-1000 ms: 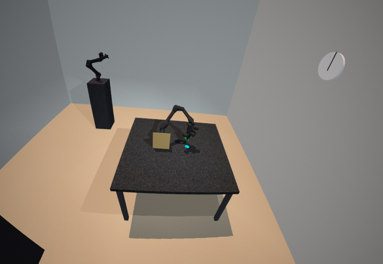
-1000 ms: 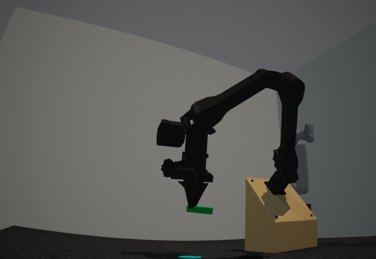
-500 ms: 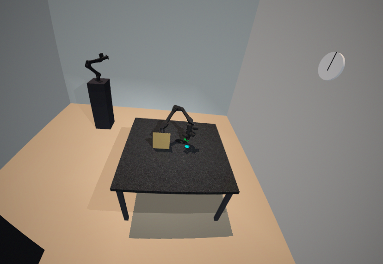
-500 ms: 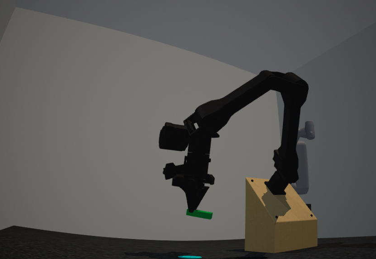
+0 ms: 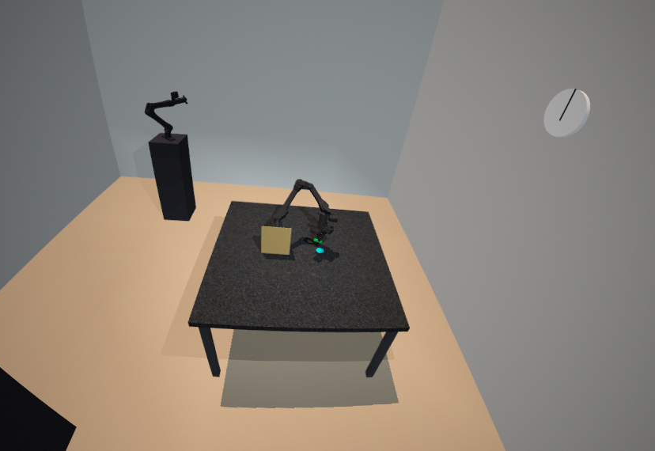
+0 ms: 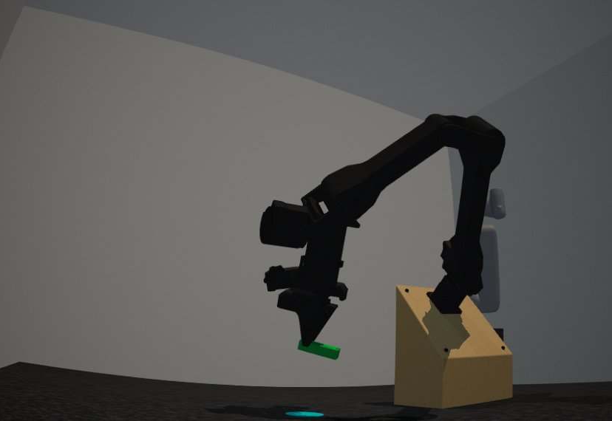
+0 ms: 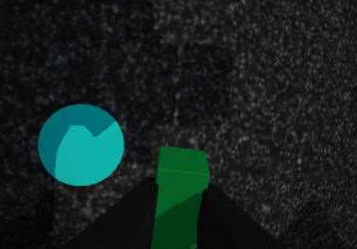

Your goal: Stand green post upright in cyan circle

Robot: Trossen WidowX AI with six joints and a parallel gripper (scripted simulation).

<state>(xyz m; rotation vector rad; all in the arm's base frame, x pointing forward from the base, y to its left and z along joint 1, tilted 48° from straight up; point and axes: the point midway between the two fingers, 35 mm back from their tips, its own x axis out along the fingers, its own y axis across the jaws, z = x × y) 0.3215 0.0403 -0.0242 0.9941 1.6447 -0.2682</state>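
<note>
Now: gripper tip 11 cm above the cyan circle, 3 cm to the right of it and 2 cm short of it. Also, from my gripper tip: green post (1 cm to the left, 1 cm below, 1 cm behind).
</note>
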